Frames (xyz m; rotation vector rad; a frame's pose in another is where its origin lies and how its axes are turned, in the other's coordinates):
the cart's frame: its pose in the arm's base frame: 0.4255 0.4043 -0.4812 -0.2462 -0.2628 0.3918
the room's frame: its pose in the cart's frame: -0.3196 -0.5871 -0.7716 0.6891 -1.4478 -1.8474
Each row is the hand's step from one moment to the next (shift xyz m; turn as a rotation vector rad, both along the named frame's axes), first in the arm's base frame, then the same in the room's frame.
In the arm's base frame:
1: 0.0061 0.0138 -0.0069 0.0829 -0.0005 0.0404
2: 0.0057 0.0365 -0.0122 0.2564 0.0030 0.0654
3: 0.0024 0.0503 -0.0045 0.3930 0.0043 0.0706
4: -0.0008 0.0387 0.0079 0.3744 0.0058 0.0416
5: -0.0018 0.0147 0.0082 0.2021 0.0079 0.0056
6: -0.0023 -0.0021 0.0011 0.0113 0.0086 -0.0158
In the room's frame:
1: -0.0156 -0.0056 -0.0012 -0.0200 0.0342 -0.0833
2: -0.0376 -0.0080 0.0062 -0.0719 0.0473 -0.2503
3: -0.0490 0.0015 0.0125 -0.1128 0.0431 -0.3806
4: -0.0358 0.0126 0.0110 -0.1115 0.0158 -0.3595
5: -0.0127 0.0100 0.0051 -0.0664 -0.0075 -0.1910
6: 0.0028 0.0010 0.0015 -0.0130 -0.0154 -0.0067

